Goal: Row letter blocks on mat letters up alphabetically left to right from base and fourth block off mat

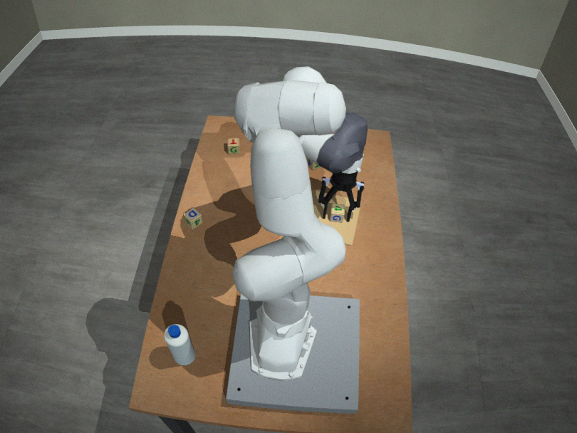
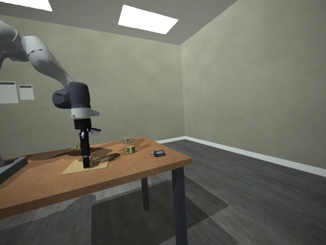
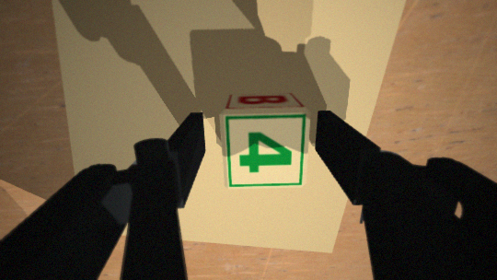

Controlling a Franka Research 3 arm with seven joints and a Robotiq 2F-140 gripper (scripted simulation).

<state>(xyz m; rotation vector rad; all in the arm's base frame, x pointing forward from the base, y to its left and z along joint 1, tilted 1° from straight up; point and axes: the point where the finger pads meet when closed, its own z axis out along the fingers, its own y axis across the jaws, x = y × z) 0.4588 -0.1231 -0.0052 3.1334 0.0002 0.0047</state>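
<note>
Now: hand 1 cm above the block. Also, from my hand: tan mat 3 cm to the left, 3 cm below; small dark object 37 cm ahead, 7 cm to the right, 2 cm below.
</note>
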